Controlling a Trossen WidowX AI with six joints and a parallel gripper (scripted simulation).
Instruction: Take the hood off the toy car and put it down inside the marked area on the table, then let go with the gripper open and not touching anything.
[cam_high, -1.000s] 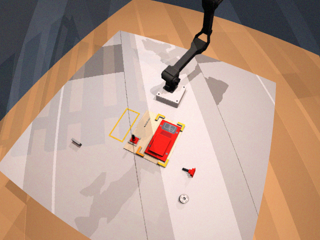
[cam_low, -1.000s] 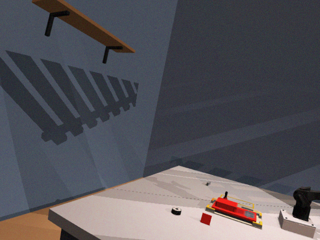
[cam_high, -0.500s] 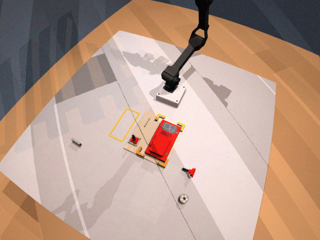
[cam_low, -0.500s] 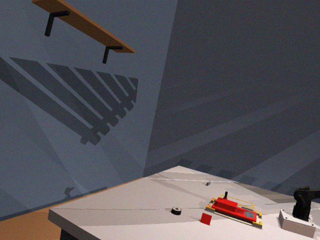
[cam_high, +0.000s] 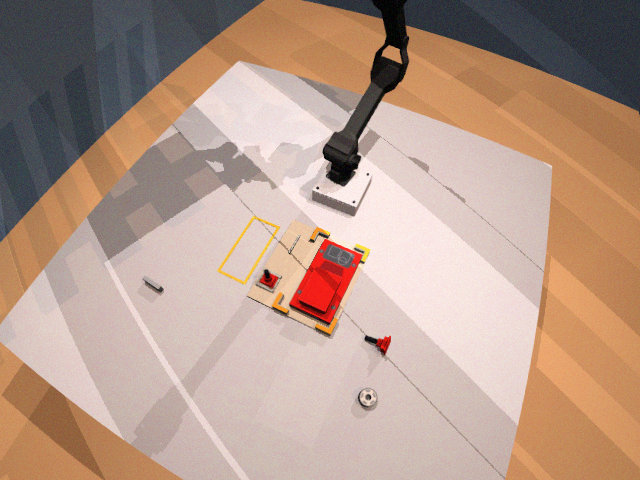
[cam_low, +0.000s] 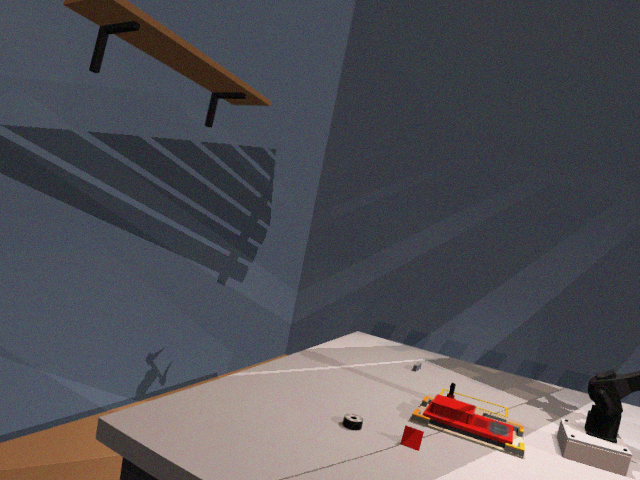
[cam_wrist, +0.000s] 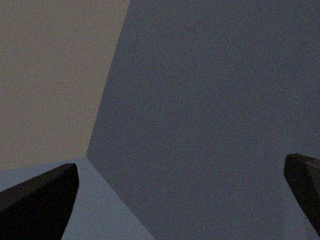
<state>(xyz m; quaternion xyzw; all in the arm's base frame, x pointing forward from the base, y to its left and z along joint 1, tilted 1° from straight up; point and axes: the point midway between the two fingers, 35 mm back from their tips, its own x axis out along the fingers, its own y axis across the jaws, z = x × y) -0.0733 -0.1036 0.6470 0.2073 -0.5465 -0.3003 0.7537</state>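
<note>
The hood lies 370 mm ahead of my gripper tip, 280 mm to the left of it and 680 mm below it.
</note>
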